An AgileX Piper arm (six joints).
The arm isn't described. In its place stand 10 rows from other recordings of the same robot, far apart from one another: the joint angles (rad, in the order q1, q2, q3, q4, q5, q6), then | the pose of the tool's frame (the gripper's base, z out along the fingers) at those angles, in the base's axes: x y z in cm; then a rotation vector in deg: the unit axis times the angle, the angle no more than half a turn.
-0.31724 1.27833 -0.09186 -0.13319 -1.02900 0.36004 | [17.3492 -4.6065 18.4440 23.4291 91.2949 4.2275]
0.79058 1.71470 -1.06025 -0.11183 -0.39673 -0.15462 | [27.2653 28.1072 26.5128 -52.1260 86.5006 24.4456]
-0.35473 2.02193 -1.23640 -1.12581 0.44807 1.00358 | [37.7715 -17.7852 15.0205 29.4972 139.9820 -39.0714]
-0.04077 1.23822 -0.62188 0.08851 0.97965 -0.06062 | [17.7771 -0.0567 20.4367 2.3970 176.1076 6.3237]
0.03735 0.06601 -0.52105 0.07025 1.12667 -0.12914 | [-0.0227 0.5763 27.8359 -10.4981 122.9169 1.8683]
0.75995 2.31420 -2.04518 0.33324 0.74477 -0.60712 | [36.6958 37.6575 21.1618 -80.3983 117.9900 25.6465]
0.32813 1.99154 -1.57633 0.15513 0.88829 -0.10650 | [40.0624 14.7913 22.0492 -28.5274 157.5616 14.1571]
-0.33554 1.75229 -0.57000 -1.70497 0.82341 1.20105 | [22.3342 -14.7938 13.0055 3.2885 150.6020 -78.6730]
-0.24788 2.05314 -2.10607 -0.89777 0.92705 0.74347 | [44.2490 -17.0697 37.4764 42.8847 111.7123 -46.0388]
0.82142 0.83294 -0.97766 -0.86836 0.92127 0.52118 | [13.7162 6.6215 40.4043 -28.2283 107.8496 -11.0124]
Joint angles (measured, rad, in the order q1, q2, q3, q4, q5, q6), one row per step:
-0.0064 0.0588 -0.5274 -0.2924 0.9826 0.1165
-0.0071 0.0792 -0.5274 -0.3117 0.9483 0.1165
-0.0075 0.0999 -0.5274 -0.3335 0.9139 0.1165
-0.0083 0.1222 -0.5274 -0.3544 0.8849 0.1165
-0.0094 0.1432 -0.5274 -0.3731 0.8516 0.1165
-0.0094 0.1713 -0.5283 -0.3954 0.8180 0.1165
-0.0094 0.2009 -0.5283 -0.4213 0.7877 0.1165
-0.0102 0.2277 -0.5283 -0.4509 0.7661 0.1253
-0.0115 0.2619 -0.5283 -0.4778 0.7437 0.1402
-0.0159 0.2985 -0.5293 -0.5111 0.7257 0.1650
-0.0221 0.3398 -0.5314 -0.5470 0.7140 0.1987
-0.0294 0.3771 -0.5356 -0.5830 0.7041 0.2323
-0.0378 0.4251 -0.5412 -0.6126 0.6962 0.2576
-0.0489 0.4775 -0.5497 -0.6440 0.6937 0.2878
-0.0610 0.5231 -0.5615 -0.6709 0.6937 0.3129
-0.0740 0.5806 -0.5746 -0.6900 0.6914 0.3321
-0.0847 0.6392 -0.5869 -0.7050 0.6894 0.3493
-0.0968 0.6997 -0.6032 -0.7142 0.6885 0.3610
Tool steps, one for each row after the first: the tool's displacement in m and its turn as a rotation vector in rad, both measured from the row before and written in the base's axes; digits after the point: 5 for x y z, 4 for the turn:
0.00459 -0.00088 0.00304 -0.0219 -0.0122 -0.0020
0.00465 -0.00095 0.00302 -0.0244 -0.0117 -0.0019
0.00478 -0.00090 0.00247 -0.0231 -0.0048 -0.0023
0.00476 -0.00058 0.00270 -0.0221 -0.0099 0.0007
0.00601 -0.00068 0.00279 -0.0256 -0.0037 0.0014
0.00630 -0.00085 0.00212 -0.0285 0.0021 0.0002
0.00547 -0.00120 0.00145 -0.0228 0.0048 -0.0067
0.00698 -0.00097 0.00097 -0.0152 0.0098 -0.0063
0.00710 -0.00153 0.00075 -0.0119 0.0120 -0.0151
0.00766 -0.00196 0.00018 -0.0058 0.0180 -0.0220
0.00673 -0.00209 0.00071 -0.0064 0.0132 -0.0227
0.00872 -0.00203 -0.00024 -0.0071 0.0269 -0.0195
0.00916 -0.00269 -0.00039 -0.0042 0.0307 -0.0265
0.00775 -0.00278 0.00055 -0.0044 0.0243 -0.0258
0.01026 -0.00278 -0.00078 -0.0011 0.0351 -0.0215
0.01066 -0.00263 -0.00195 0.0017 0.0377 -0.0179
0.01102 -0.00287 -0.00186 0.0034 0.0385 -0.0172

